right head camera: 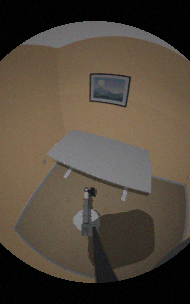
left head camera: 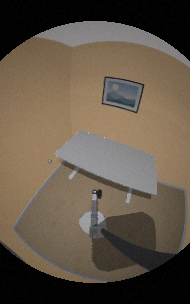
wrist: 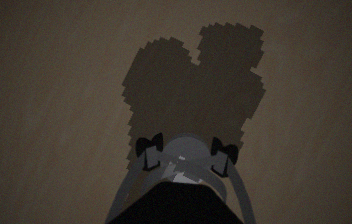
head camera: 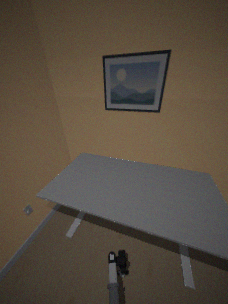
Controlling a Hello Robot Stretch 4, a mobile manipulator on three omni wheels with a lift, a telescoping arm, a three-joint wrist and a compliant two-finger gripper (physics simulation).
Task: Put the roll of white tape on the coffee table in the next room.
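Frame: origin at the robot's base, x right, y ahead, z up, level; millimetres.
Where they show: gripper, fingertip midpoint: (wrist: 186, 147).
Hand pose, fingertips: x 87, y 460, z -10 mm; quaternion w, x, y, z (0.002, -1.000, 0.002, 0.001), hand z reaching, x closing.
After its pixels a point has its place.
My gripper (wrist: 186, 147) @[x 87, y 460, z -10 mm] (head camera: 122, 263) (left head camera: 98, 193) (right head camera: 92, 192) @[x 87, y 460, z -10 mm] points down over the brown floor, in front of the table's near edge. In the wrist view its two fingertips stand apart on either side of a round grey-white thing, which looks like the roll of white tape (wrist: 186, 145) @[x 87, y 471, z 31 mm], dim and partly covered by the finger strips. The gripper is shut on it. A flat grey rectangular table (head camera: 135, 195) @[x 232, y 750, z 692 mm] (left head camera: 107, 157) @[x 156, y 842, z 692 mm] (right head camera: 102, 157) @[x 223, y 793, z 692 mm] with pale legs stands ahead. I cannot tell for certain whether it is the coffee table.
A framed mountain picture (head camera: 134, 81) @[x 289, y 1279, z 1532 mm] (left head camera: 122, 94) @[x 290, y 1279, z 1486 mm] (right head camera: 110, 89) @[x 307, y 1271, z 1489 mm] hangs on the tan wall behind the table. Another wall with a small outlet (head camera: 28, 210) @[x -856, y 939, z 365 mm] is at the left. My round white base (left head camera: 86, 220) @[x -88, y 25, z 187 mm] (right head camera: 79, 220) @[x -99, y -8, z 187 mm] stands on the floor, with a large dark shadow (left head camera: 130, 240) @[x 685, y -483, z -28 mm] to its right.
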